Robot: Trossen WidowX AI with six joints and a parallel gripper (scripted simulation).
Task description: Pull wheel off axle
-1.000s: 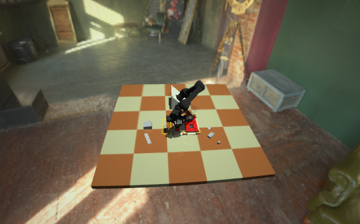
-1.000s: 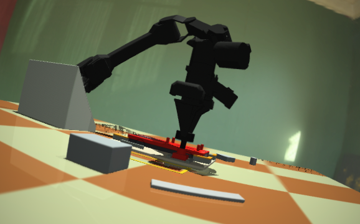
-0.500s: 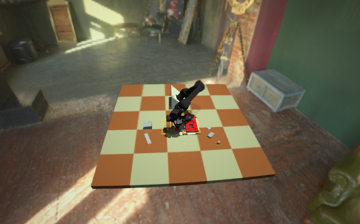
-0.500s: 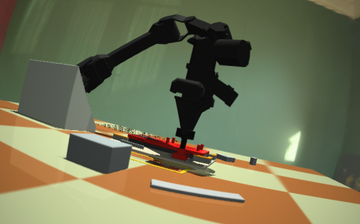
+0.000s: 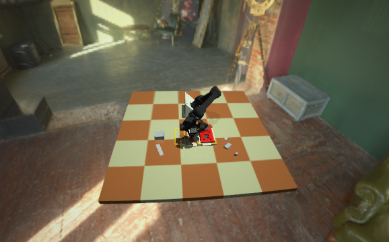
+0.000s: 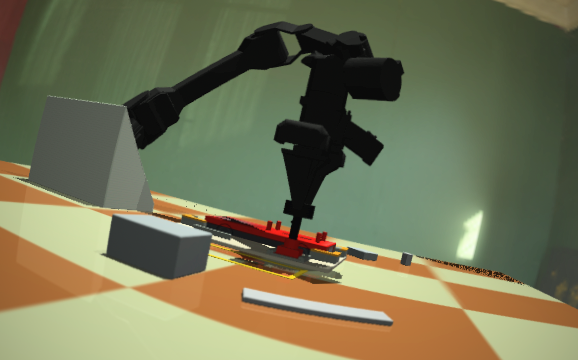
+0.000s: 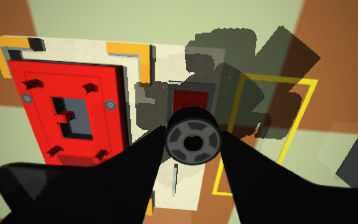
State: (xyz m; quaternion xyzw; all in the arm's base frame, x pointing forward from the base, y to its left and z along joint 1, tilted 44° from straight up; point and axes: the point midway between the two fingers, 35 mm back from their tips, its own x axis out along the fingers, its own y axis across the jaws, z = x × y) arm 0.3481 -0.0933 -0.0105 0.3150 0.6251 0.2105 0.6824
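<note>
The upright axle is 4 cm below my gripper tip. The rest, counted from my gripper tip: dark grey wheel: right at my gripper tip; flat grey bar: 6 cm ahead, 26 cm to the right, 7 cm below; grey block: 8 cm behind, 25 cm to the right, 5 cm below.
</note>
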